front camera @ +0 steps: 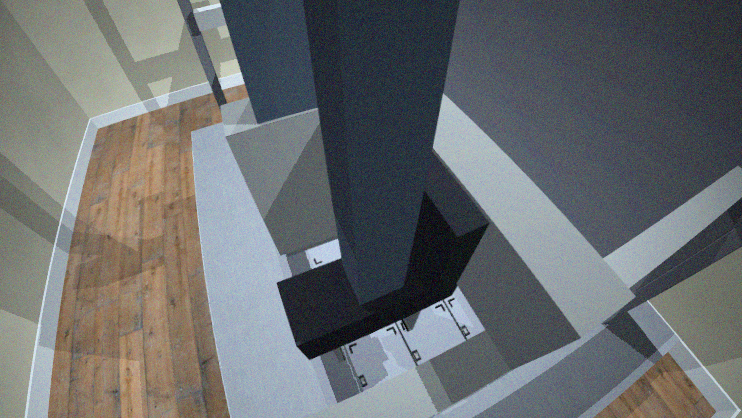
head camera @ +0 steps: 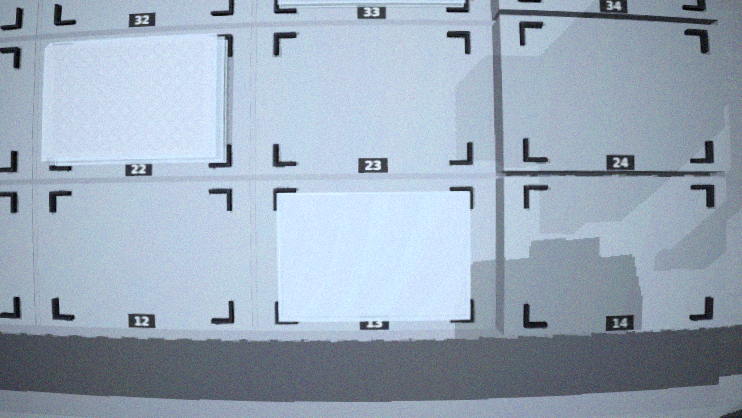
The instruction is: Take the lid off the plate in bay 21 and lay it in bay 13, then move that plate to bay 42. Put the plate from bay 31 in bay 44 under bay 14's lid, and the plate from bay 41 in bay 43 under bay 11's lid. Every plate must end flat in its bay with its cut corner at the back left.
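Places are measured from the robot's base along level axes (x ahead, y down, z left), in millimetres.
Where they show: gripper, between the fingertips: [front camera: 371, 334].
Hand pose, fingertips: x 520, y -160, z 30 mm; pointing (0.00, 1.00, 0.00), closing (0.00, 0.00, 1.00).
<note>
Each offset is from my fingertips to the top centre of the thing. "*": to the spot under its first point.
My gripper [front camera: 371, 322] shows as a black body under the dark blue column in the front view; its jaws are hidden, so its opening and anything it holds cannot be told. In the head view a clear, flat lid @(dx -128, dy +152, dz +13 mm) [head camera: 373, 254] lies in bay 13. Bay 14 @(* dx +8, dy +145, dz -10 mm) [head camera: 581, 290] holds no lid or plate. The plates of bays 42, 43 and 44 do not show in the head view, and the gantry hides them in the front view. Of bays 11 and 21, the right-hand corner marks show at the head view's left edge.
A pale plate @(dx -292, dy +146, dz +120 mm) [head camera: 132, 98] with a faint well pattern sits in bay 22. The front edge of another plate @(* dx -128, dy +155, dz +184 mm) [head camera: 371, 3] shows in bay 33. Bays 12, 23 and 24 hold no plate. In the front view the column [front camera: 384, 155] and a grey block [front camera: 290, 181] cover most of the deck.
</note>
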